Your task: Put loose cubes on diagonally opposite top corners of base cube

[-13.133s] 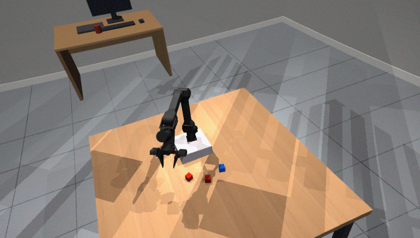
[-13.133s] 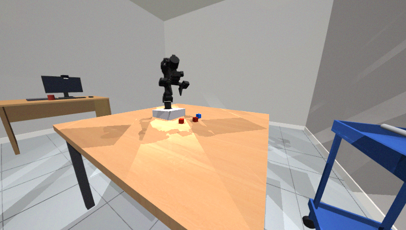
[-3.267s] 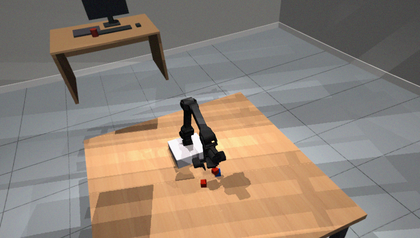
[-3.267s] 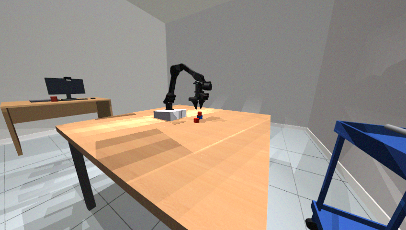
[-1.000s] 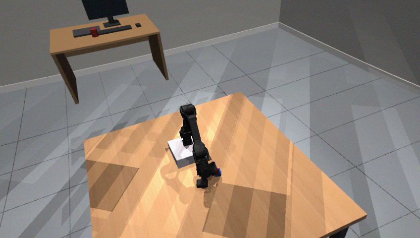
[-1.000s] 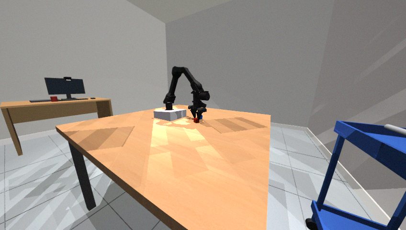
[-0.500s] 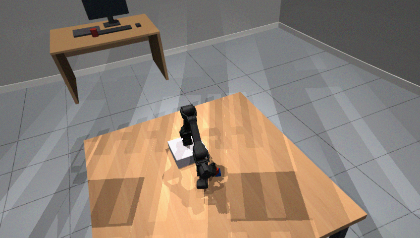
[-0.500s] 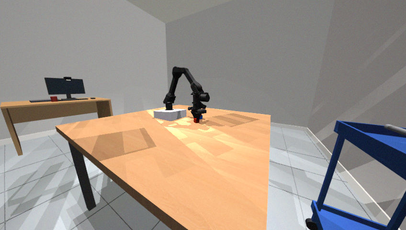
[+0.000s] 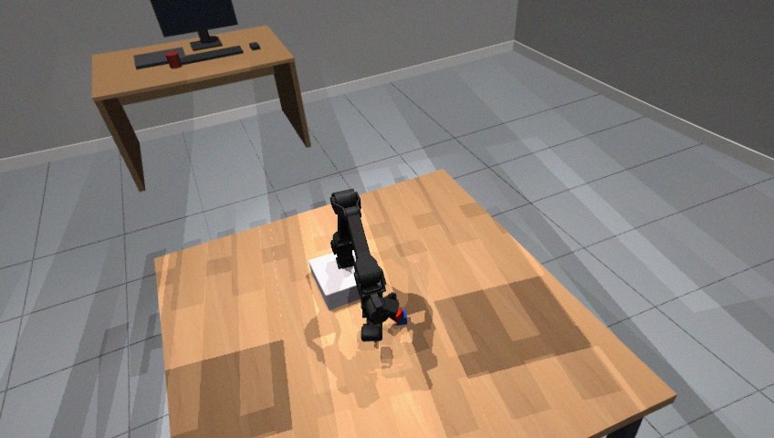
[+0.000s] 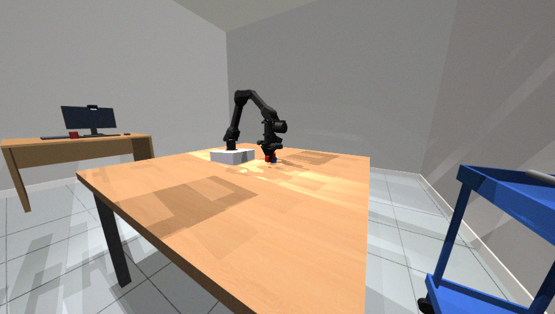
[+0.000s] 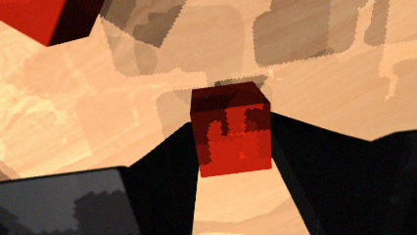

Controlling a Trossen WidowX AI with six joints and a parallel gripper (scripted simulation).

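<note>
The blue base cube lies 5 cm behind my gripper tip, 10 cm to the left of it and 3 cm below it. From my gripper tip the other things lie so: red cube: right at my gripper tip.
</note>
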